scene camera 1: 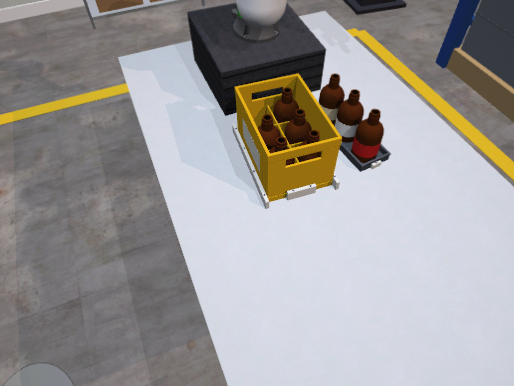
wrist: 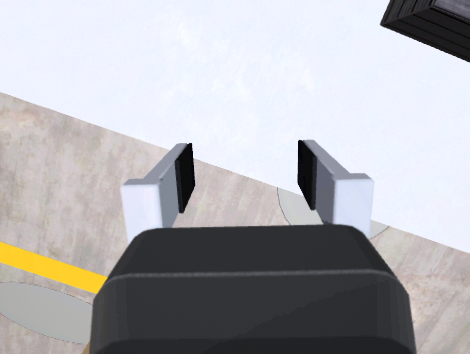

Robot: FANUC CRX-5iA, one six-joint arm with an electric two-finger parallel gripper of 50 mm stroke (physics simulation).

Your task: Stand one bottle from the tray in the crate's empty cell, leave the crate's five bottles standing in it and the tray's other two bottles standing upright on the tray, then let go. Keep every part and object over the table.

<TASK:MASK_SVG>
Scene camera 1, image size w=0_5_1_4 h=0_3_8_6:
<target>red-label bottle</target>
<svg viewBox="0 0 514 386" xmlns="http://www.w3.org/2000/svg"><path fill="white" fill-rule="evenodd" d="M378 109L372 109L368 118L362 120L356 129L351 153L361 163L366 163L376 158L384 135L384 127L379 121L381 111Z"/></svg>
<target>cream-label bottle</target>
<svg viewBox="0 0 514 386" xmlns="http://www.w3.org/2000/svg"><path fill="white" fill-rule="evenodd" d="M339 74L331 75L329 84L325 85L320 91L318 102L333 125L336 122L338 108L345 98L344 90L339 85Z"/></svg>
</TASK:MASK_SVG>
